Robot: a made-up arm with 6 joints. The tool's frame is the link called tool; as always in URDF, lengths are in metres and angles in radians.
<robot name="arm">
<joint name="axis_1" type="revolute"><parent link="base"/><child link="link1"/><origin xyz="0 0 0.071" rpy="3.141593 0 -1.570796"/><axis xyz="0 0 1"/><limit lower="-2.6" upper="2.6"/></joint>
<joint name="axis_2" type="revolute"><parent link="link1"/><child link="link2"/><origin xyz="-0.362 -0.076 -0.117" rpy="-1.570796 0 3.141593"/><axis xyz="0 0 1"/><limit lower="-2.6" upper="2.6"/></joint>
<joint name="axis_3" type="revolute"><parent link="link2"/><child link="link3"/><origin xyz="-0.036 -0.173 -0.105" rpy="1.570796 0 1.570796"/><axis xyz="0 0 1"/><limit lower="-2.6" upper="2.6"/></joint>
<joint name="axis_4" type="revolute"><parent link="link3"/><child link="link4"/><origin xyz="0.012 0.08 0.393" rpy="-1.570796 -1.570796 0"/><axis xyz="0 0 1"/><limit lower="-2.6" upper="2.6"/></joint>
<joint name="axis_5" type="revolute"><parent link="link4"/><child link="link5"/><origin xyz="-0.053 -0.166 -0.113" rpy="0 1.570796 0"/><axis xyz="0 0 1"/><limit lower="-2.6" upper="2.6"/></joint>
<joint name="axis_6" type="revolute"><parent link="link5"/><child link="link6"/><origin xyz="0.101 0.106 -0.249" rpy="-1.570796 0 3.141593"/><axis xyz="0 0 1"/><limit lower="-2.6" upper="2.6"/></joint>
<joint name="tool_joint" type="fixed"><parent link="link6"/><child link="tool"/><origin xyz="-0.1 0.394 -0.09" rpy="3.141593 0 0"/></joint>
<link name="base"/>
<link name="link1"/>
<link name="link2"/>
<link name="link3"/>
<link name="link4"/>
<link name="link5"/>
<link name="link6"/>
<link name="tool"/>
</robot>
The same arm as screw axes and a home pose.
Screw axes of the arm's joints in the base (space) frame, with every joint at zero. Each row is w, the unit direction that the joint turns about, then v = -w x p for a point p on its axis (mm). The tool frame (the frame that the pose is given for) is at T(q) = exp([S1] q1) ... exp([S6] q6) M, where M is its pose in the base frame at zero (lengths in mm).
S1 = (0, 0, -1, 0.0, 0.0, 0.0)
S2 = (1, 0, 0, 0.0, 188.0, -362.0)
S3 = (0, 1, 0, -15.0, 0.0, -29.0)
S4 = (1, 0, 0, 0.0, 27.0, -719.0)
S5 = (0, 1, 0, 139.0, 0.0, -62.0)
S6 = (0, 0, -1, -417.0, -163.0, 0.0)
M: xyz -263.0 23.0 57.0 (mm) rpy 0.0000 0.0000 0.0000 (rad, as in URDF)
Joint limits (rad, base to tool): -2.6000..2.6000 -2.6000..2.6000 -2.6000..2.6000 -2.6000..2.6000 -2.6000..2.6000 -2.6000..2.6000

